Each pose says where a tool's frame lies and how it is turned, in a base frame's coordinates. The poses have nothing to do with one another.
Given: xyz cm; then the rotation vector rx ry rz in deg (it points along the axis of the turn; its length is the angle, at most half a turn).
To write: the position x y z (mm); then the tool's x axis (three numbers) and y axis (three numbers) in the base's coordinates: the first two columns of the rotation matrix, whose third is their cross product. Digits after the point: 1 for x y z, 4 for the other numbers.
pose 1, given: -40.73 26.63 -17.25 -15.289 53.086 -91.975
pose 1, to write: -407.3 266.3 -172.5 -0.2709 -0.9100 -0.3140 0.7270 0.0204 -0.6863
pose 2, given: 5.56 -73.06 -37.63 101.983 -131.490 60.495
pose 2, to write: 55.6 -730.6 -376.3 -0.3356 -0.8374 0.4314 -0.8725 0.1036 -0.4776
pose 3, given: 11.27 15.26 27.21 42.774 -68.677 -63.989
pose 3, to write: 112.7 152.6 272.1 -0.0165 -0.9429 0.3325 0.2652 0.3166 0.9108
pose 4, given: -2.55 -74.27 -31.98 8.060 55.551 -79.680
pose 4, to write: -25.5 -742.7 -319.8 -0.1222 -0.7573 -0.6415 0.8638 0.2371 -0.4445
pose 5, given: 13.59 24.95 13.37 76.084 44.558 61.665
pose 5, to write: 135.9 249.5 133.7 0.3489 0.9277 0.1330 -0.1649 -0.0789 0.9831
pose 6, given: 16.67 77.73 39.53 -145.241 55.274 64.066
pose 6, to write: 166.7 777.3 395.3 0.4987 -0.4835 -0.7194 -0.6408 -0.7645 0.0697
